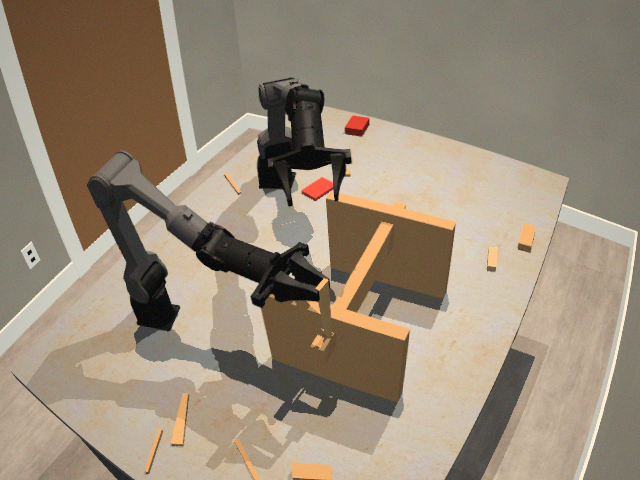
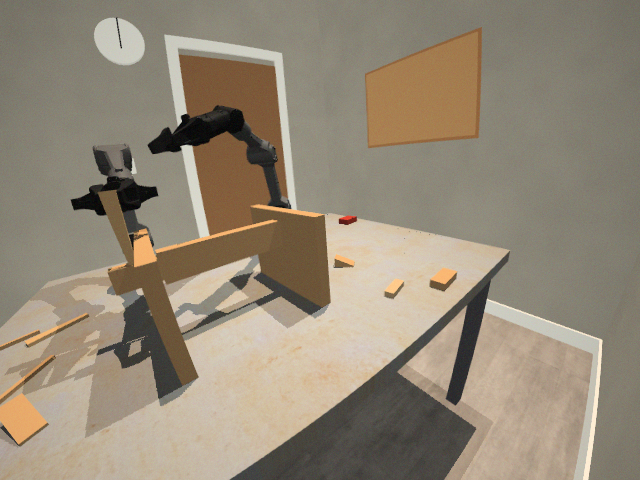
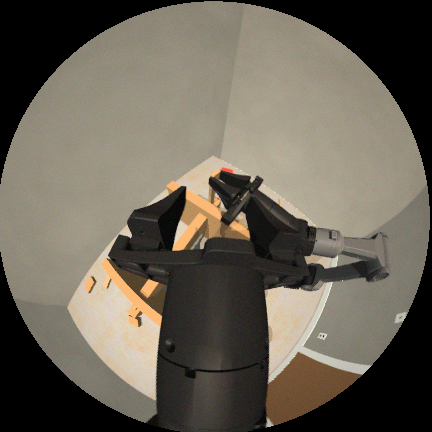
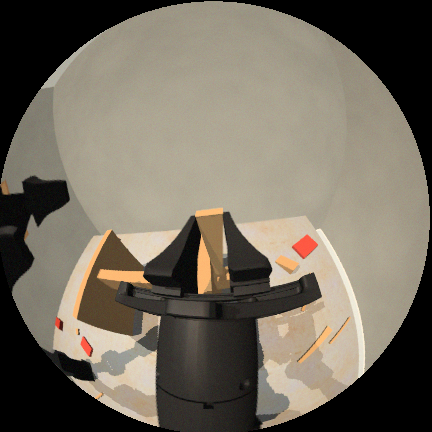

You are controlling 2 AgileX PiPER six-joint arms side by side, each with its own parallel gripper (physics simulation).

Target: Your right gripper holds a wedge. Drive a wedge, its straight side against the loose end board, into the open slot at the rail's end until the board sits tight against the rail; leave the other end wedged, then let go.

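The tan wedge (image 1: pixel 324 312) (image 2: pixel 115 224) (image 4: pixel 211 235) stands nearly upright outside the near end board (image 1: pixel 356 343) (image 2: pixel 170 330). Its narrow lower end is at the slot in the rail's protruding end (image 1: pixel 317 341) (image 2: pixel 123 280); its depth inside is hidden. My right gripper (image 1: pixel 323 289) (image 4: pixel 210 220) is shut on the wedge's upper part, above the board's top edge. The rail (image 1: pixel 368 260) (image 2: pixel 217 244) runs to the far end board (image 1: pixel 390 248) (image 2: pixel 294 258); I cannot tell whether the near joint has a gap. My left gripper (image 1: pixel 313 201) is open and empty, beside the far board's left end.
A small piece (image 1: pixel 399 206) shows behind the far board. A red slab (image 1: pixel 317 188) lies below the left gripper and a red block (image 1: pixel 357 125) farther back. Wooden blocks (image 1: pixel 526 237) (image 1: pixel 492 258) lie at right; a long wedge (image 1: pixel 179 419) and sticks lie at lower left.
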